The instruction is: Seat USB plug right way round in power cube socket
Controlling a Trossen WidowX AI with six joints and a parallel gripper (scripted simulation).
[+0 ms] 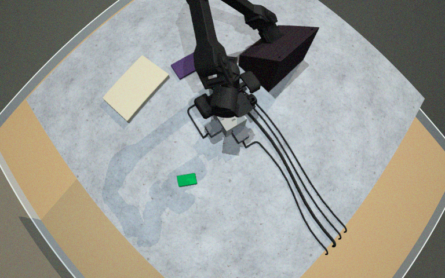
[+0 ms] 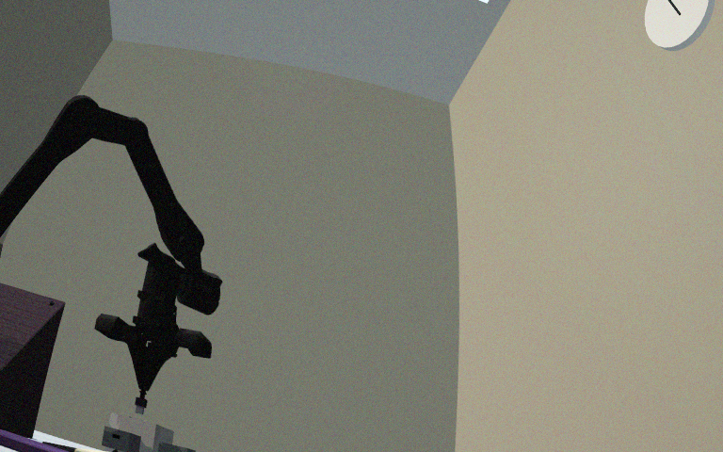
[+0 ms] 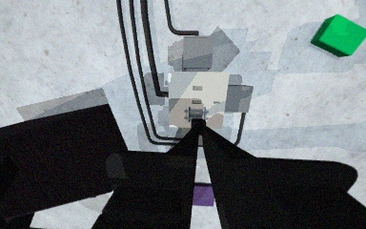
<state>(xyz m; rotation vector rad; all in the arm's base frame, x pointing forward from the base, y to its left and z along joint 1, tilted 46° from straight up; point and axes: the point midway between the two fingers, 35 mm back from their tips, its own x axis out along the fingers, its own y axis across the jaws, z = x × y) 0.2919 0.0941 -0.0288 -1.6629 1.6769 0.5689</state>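
The USB plug is 2 cm below my gripper tip. The rest, counted from my gripper tip: cream slab: 17 cm ahead, 31 cm to the right, 11 cm below; then small green block: 24 cm ahead, 7 cm to the left, 12 cm below; then purple flat piece: 4 cm behind, 25 cm to the right, 12 cm below.
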